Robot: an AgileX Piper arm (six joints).
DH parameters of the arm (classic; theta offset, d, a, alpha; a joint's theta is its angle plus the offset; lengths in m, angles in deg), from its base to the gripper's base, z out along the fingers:
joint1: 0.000 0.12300 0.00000 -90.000
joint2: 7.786 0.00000 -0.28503 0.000
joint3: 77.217 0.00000 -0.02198 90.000
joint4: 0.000 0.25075 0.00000 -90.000
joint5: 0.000 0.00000 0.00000 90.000
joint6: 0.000 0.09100 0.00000 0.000
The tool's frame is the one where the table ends.
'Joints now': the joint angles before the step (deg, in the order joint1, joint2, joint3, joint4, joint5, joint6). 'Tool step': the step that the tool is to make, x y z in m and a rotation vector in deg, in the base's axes. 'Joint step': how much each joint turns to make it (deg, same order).
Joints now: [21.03, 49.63, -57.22, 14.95, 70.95, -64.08]
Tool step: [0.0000, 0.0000, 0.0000, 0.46, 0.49, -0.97]
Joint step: [0.01, 0.00, 0.00, -0.01, 0.00, 1.19]
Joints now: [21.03, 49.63, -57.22, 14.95, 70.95, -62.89]
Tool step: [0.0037, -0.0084, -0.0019, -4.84, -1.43, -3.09]
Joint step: [0.02, 0.00, 0.00, -6.27, -0.01, 2.09]
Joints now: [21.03, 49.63, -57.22, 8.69, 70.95, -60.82]
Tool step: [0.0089, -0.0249, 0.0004, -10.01, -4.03, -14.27]
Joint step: [0.02, -0.14, 0.00, -17.71, 0.01, 12.22]
